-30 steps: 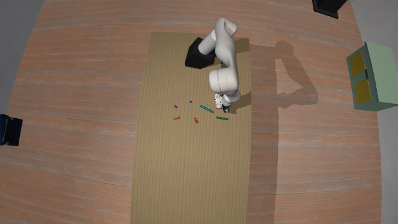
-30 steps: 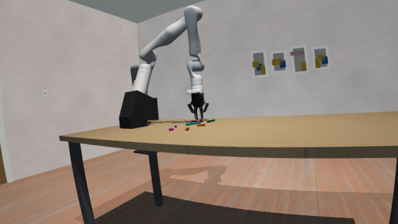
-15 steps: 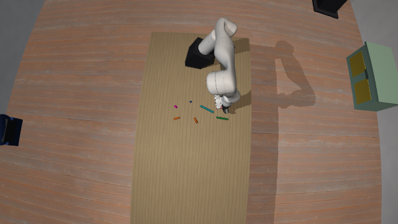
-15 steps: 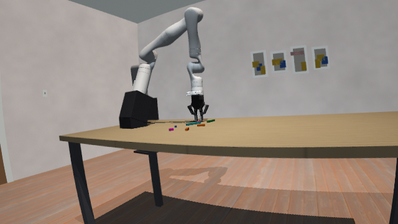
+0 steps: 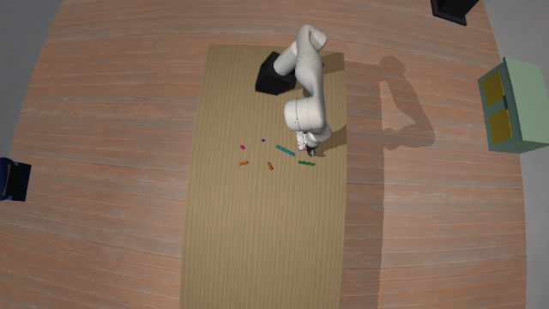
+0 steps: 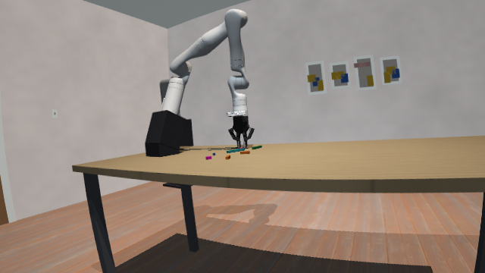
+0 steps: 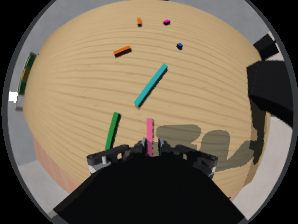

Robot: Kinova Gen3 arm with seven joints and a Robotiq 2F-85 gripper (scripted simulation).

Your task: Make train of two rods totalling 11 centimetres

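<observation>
The magenta rod is 5 cm ahead of my hand, 32 cm to the right of it and 2 cm below it. Also, from my hand: pink rod: 1 cm ahead, 2 cm below; then turquoise rod: 3 cm ahead, 11 cm to the right, 2 cm below; then green rod: 8 cm ahead, 2 cm below.
</observation>
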